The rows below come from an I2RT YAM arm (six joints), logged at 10 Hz.
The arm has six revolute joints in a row. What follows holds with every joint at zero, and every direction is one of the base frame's.
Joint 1 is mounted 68 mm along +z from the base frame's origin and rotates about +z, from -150 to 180 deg.
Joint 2 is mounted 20 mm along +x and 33.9 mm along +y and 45.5 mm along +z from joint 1 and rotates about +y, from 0 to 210 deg.
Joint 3 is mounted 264 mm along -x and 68.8 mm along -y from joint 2 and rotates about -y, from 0 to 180 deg.
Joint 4 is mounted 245 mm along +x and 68.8 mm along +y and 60 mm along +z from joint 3 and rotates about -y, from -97 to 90 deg.
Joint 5 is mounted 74 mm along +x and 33.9 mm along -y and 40.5 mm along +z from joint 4 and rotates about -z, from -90 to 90 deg.
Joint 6 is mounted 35.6 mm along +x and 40.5 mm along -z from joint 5 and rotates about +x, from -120 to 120 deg.
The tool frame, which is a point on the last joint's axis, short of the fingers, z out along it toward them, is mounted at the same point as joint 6; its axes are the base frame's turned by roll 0, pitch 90 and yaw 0 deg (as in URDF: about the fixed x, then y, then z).
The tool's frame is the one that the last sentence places.
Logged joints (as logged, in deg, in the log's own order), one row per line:
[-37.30 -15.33 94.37 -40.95 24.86 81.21]
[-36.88 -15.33 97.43 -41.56 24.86 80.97]
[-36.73 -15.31 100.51 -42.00 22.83 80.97]
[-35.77 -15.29 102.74 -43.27 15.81 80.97]
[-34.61 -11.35 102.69 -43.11 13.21 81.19]
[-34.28 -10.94 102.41 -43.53 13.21 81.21]
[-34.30 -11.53 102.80 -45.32 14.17 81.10]
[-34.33 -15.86 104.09 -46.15 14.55 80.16]
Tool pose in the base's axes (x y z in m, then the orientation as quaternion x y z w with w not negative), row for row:
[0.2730 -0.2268 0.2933 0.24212 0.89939 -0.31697 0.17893]
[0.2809 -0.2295 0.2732 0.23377 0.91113 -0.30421 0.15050]
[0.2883 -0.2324 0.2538 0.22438 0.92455 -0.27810 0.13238]
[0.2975 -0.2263 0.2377 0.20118 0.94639 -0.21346 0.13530]
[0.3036 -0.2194 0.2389 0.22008 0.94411 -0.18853 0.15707]
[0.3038 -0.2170 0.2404 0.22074 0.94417 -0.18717 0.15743]
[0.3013 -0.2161 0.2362 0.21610 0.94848 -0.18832 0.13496]
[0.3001 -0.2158 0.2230 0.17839 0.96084 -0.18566 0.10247]
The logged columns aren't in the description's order. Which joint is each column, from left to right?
Columns, left to right: joint 1, joint 6, joint 2, joint 4, joint 5, joint 3.
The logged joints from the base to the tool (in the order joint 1, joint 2, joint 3, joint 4, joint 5, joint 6), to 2 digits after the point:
[-37.30 94.37 81.21 -40.95 24.86 -15.33]
[-36.88 97.43 80.97 -41.56 24.86 -15.33]
[-36.73 100.51 80.97 -42.00 22.83 -15.31]
[-35.77 102.74 80.97 -43.27 15.81 -15.29]
[-34.61 102.69 81.19 -43.11 13.21 -11.35]
[-34.28 102.41 81.21 -43.53 13.21 -10.94]
[-34.30 102.80 81.10 -45.32 14.17 -11.53]
[-34.33 104.09 80.16 -46.15 14.55 -15.86]

